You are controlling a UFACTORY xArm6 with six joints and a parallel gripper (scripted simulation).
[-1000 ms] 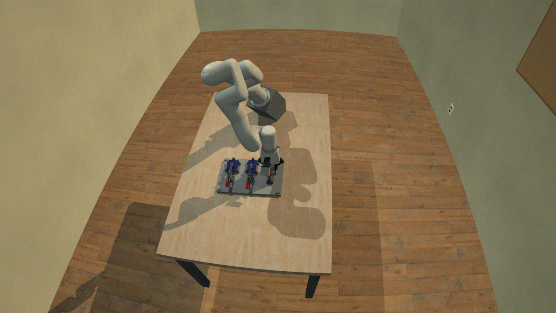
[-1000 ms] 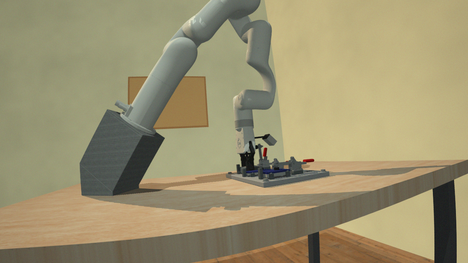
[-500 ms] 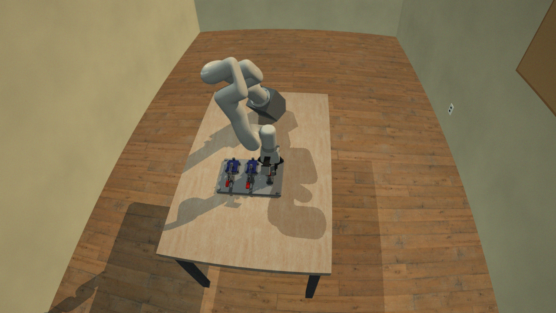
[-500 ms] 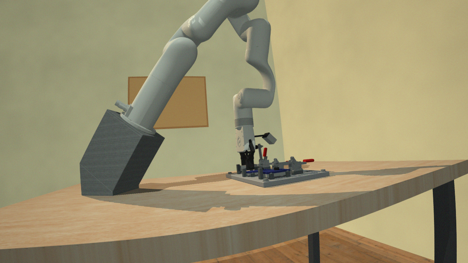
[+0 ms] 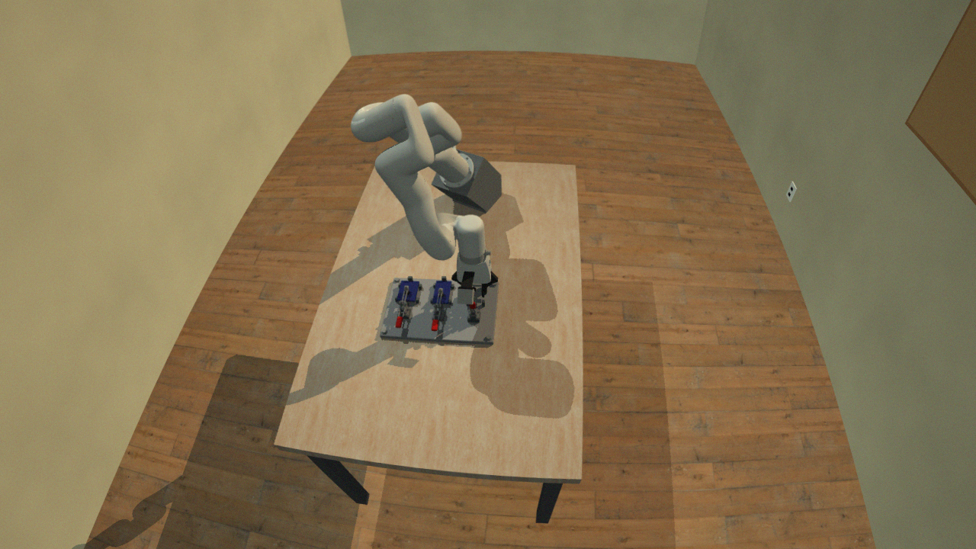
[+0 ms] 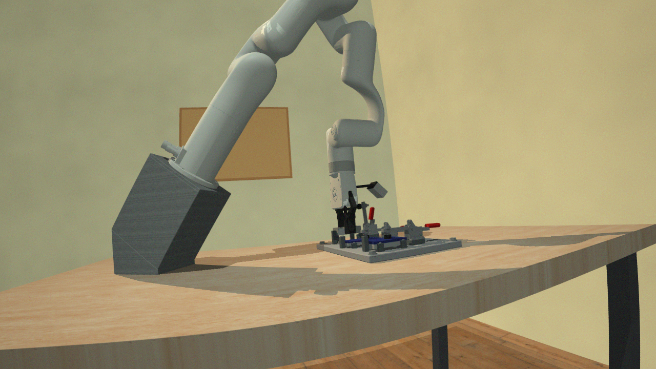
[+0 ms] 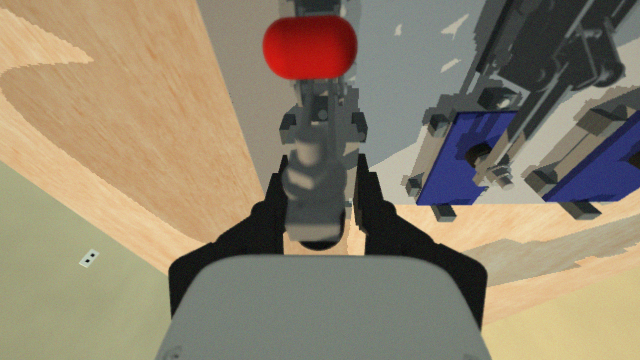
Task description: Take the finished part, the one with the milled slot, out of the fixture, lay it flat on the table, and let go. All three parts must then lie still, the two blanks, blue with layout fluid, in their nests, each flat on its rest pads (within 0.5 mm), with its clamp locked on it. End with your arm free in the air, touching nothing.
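The fixture plate is 1 cm ahead of my hand, 12 cm to the right of it and 5 cm below it. Also, from my hand: grey part (1 cm behind, 1 cm below); blank (7 cm behind, 21 cm to the right, 3 cm below).
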